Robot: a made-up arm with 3 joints.
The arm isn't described. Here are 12 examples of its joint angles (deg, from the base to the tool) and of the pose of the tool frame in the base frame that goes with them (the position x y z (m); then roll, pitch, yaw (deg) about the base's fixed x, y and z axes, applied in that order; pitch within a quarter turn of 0, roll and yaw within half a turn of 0).
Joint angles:
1: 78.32 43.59 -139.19
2: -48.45 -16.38 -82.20
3: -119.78 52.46 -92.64
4: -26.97 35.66 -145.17
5: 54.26 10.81 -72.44
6: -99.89 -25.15 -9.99
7: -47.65 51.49 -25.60
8: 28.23 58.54 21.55
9: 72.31 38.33 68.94
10: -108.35 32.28 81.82
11: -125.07 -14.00 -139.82
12: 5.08 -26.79 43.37
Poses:
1: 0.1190 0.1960 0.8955 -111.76 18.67 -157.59
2: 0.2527 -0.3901 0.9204 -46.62 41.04 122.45
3: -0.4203 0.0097 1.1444 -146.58 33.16 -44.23
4: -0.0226 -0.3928 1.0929 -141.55 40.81 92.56
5: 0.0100 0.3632 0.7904 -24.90 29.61 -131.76
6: 0.2124 -0.6192 0.8488 17.27 33.05 120.20
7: 0.0815 -0.0143 1.2141 132.99 68.52 -110.56
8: 0.0634 0.3819 0.9122 105.12 28.32 -106.27
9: -0.1721 0.4309 0.4718 107.98 -19.92 -87.83
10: -0.2290 -0.7094 0.9186 105.45 20.85 88.19
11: -0.5298 -0.5269 0.7159 -128.79 -8.78 24.53
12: 0.0802 0.1827 0.1785 66.90 -40.92 -125.94
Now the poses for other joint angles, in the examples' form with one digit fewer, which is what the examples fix.
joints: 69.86 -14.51 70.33
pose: -0.392 0.093 0.125 59.7 -56.9 -46.6
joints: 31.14 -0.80 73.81
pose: 0.062 0.191 0.210 109.4 -48.1 -121.6
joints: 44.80 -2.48 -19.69
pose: -0.091 0.443 0.525 25.1 5.1 -106.3
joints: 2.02 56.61 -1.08
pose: 0.117 0.261 1.044 105.9 45.1 -111.6
